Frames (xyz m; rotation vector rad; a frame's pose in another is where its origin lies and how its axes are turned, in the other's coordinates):
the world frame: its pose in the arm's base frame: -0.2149 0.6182 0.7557 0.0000 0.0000 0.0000
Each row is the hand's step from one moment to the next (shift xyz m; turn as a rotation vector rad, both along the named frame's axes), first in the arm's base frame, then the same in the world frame.
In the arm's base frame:
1: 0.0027 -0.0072 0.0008 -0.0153 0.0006 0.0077
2: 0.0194 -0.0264 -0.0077 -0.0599 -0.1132 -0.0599
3: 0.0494 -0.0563 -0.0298 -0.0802 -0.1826 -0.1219
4: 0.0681 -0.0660 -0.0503 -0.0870 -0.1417 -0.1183
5: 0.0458 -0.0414 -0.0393 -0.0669 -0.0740 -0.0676
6: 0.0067 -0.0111 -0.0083 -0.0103 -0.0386 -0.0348
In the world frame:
1: 0.0027 -0.0072 0.0008 -0.0153 0.0006 0.0077
2: 0.0194 -0.0264 -0.0077 -0.0599 -0.1132 -0.0599
3: 0.0494 -0.0563 -0.0298 -0.0802 -0.1826 -0.1219
4: 0.0681 -0.0660 -0.0503 -0.0870 -0.1417 -0.1183
5: 0.0458 -0.0414 -0.0393 -0.0669 -0.0740 -0.0676
6: 0.0067 -0.0111 -0.0083 -0.0103 -0.0386 -0.0348

